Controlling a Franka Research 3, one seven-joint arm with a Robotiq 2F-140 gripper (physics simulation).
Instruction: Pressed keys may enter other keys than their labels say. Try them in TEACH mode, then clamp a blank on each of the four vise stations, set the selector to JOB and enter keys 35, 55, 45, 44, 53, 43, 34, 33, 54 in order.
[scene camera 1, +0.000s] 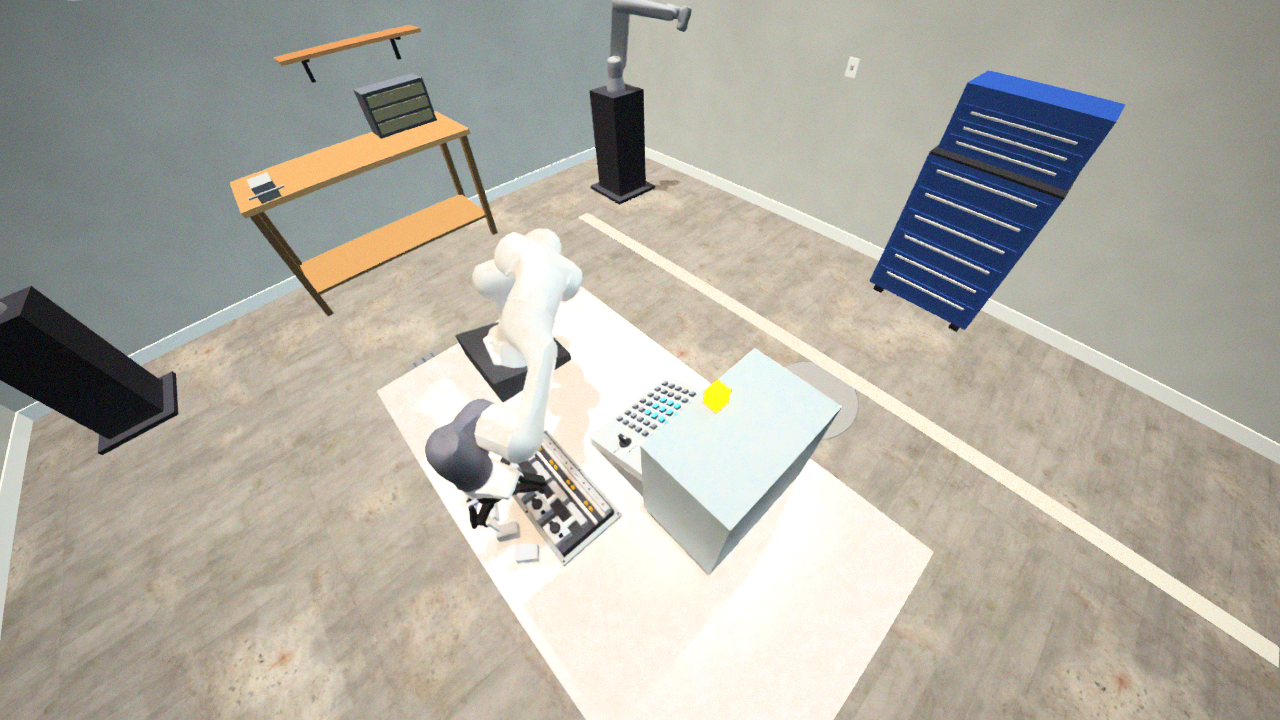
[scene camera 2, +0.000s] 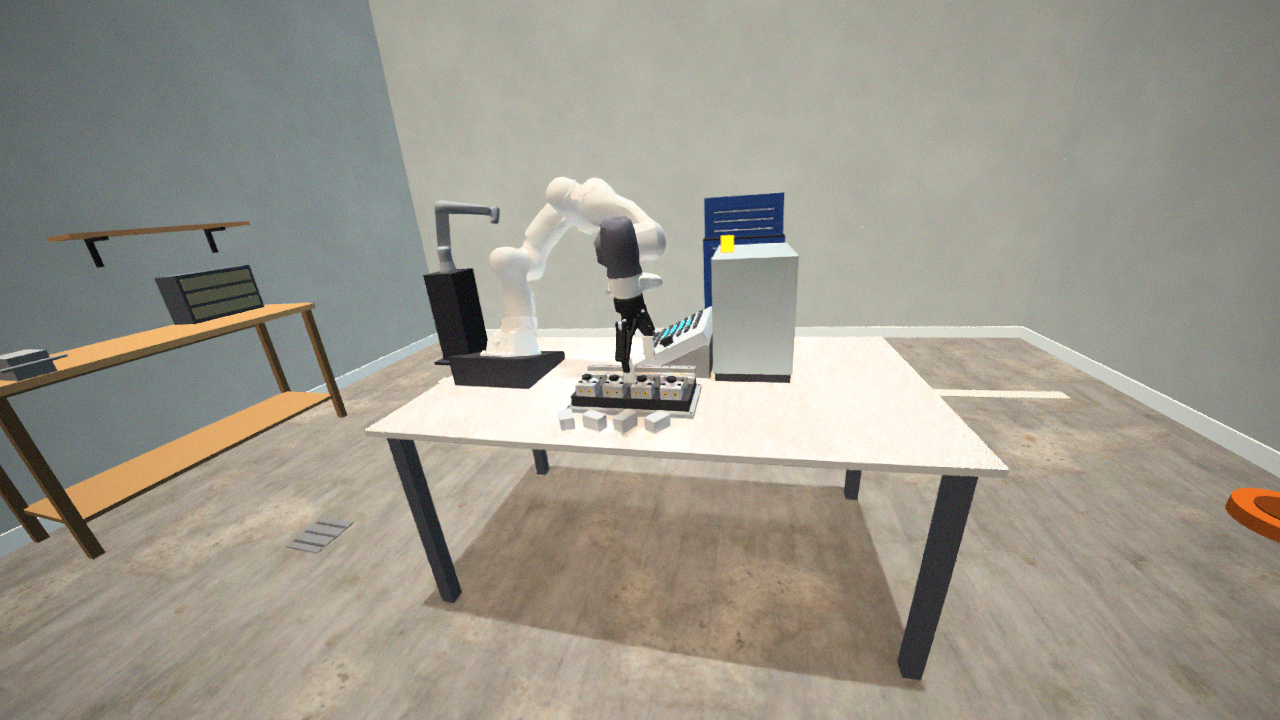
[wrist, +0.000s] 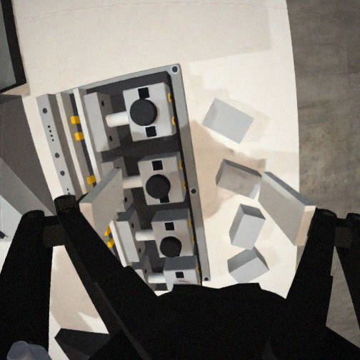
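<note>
My gripper (scene camera 1: 507, 503) (scene camera 2: 633, 363) (wrist: 192, 185) is open and empty, above the vise fixture (scene camera 1: 591, 538) (scene camera 2: 697, 399) (wrist: 189, 155) and the loose blanks. In the wrist view one finger pad is over the fixture's rails, the other beside the blanks. Several grey blanks lie on the table beside the fixture: one at the top (wrist: 228, 120), one below it (wrist: 240, 180), then a third (wrist: 247, 226) and a fourth (wrist: 248, 266). The vises, one at the top (wrist: 165, 127), show no blank between their jaws. The keypad console (scene camera 1: 608, 438) (scene camera 2: 696, 351) has a black selector knob (scene camera 1: 624, 439); its setting is unreadable.
A tall pale cabinet (scene camera 1: 742, 438) (scene camera 2: 754, 313) stands beside the console, with a yellow cube (scene camera 1: 716, 395) (scene camera 2: 726, 243) on its top front corner. The table (scene camera 1: 716, 644) (scene camera 2: 850, 402) has its edge close beyond the blanks. The black arm base (scene camera 2: 505, 368) stands at the other end.
</note>
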